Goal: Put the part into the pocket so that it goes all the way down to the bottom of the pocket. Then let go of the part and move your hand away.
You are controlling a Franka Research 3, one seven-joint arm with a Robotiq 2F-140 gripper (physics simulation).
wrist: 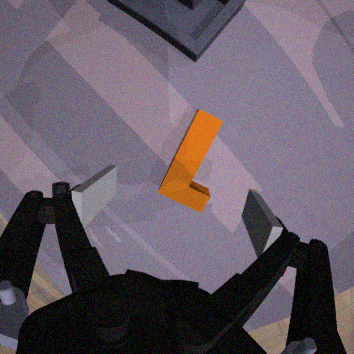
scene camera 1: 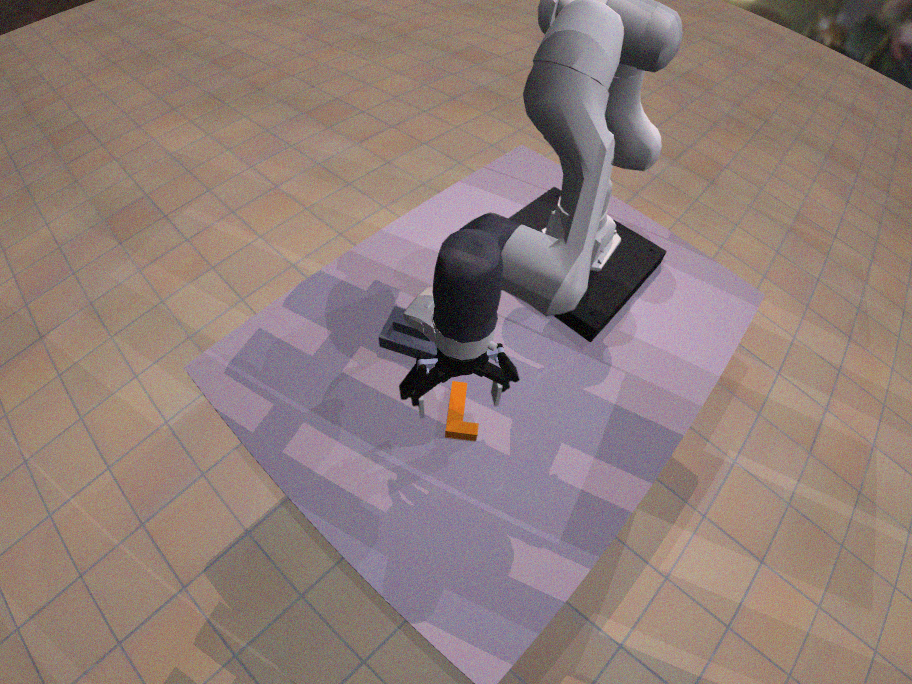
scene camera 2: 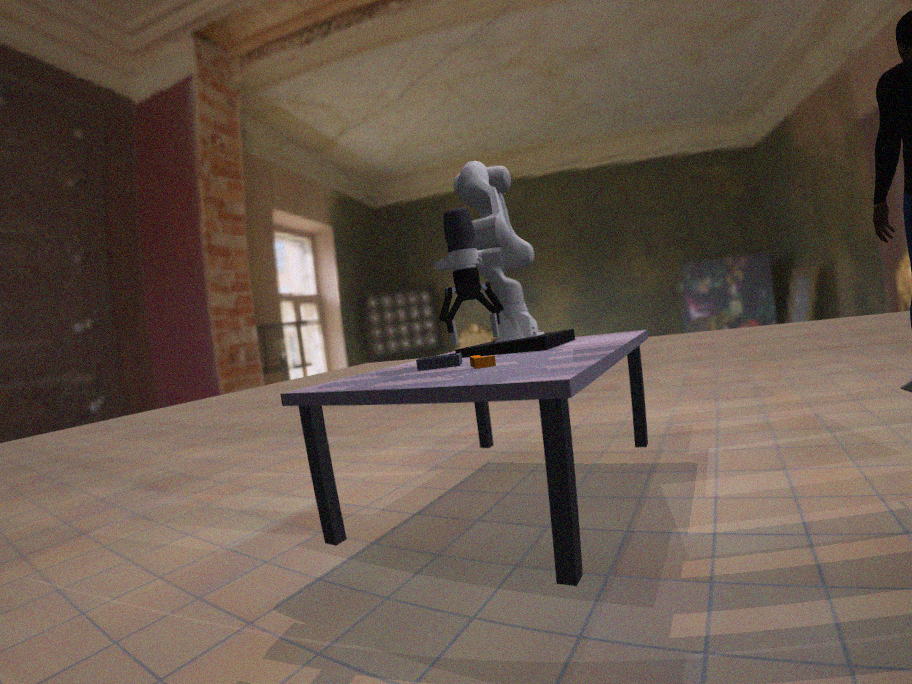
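The orange L-shaped part (scene camera 1: pixel 457 403) (scene camera 2: pixel 483 361) (wrist: pixel 199 142) lies flat on the table, outside the pocket. The dark grey block with the pocket (scene camera 1: pixel 396 343) (scene camera 2: pixel 437 362) (wrist: pixel 177 31) stands apart from it, behind and left of the part in scene camera 1. It is cut off at the top of the wrist view, and the arm hides some of it in scene camera 1. My gripper (scene camera 1: pixel 458 407) (scene camera 2: pixel 475 335) (wrist: pixel 179 191) is open wide and empty, above the table. In the wrist view the part's short leg shows between the two pads, and its long leg points toward the block.
The purple table (scene camera 1: pixel 589 456) (scene camera 2: pixel 427 393) carries the arm's black base plate (scene camera 1: pixel 626 283) (scene camera 2: pixel 556 340) at the back. The table's front edge lies beyond the part, on the side away from the base. A person (scene camera 2: pixel 895 110) stands far right in scene camera 2.
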